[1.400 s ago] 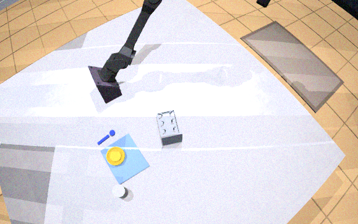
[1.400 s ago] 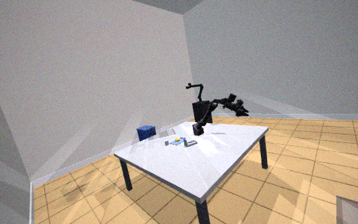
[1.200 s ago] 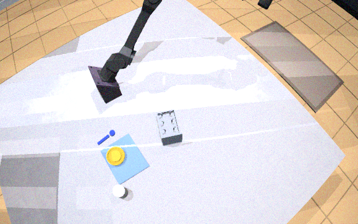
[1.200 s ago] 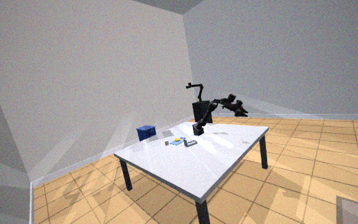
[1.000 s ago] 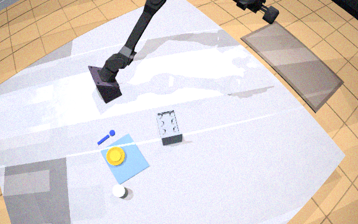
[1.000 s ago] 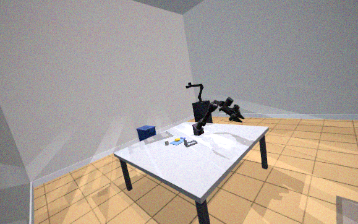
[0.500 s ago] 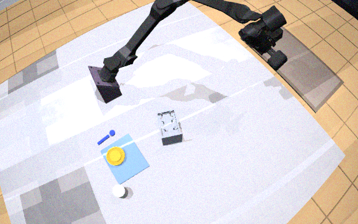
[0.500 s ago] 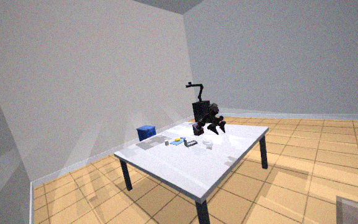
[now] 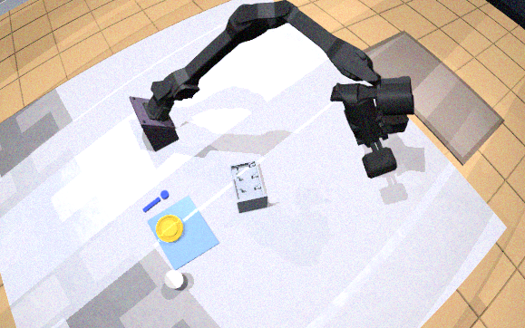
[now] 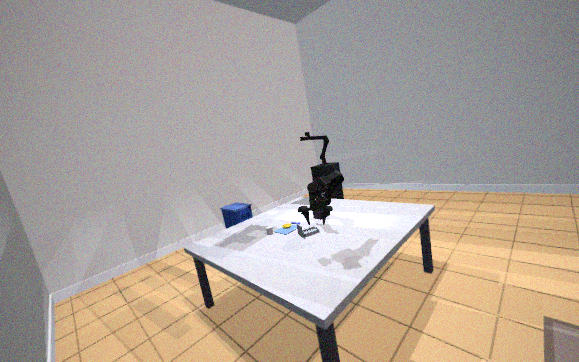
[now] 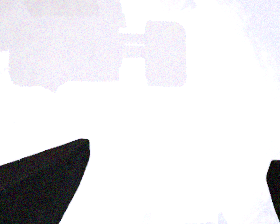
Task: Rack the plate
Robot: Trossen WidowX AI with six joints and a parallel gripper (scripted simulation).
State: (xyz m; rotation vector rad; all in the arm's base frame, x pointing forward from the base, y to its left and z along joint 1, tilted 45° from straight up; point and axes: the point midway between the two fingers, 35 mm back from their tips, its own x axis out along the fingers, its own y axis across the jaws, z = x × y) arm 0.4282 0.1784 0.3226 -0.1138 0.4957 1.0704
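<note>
The yellow plate lies 47 cm to the right of my gripper tip, 16 cm behind it and 14 cm below it. Round my gripper tip: white cup (51 cm to the right, 13 cm below, 3 cm behind); grey dish rack (24 cm to the right, 16 cm behind, 14 cm below); light blue mat (45 cm to the right, 16 cm below, 14 cm behind).
</note>
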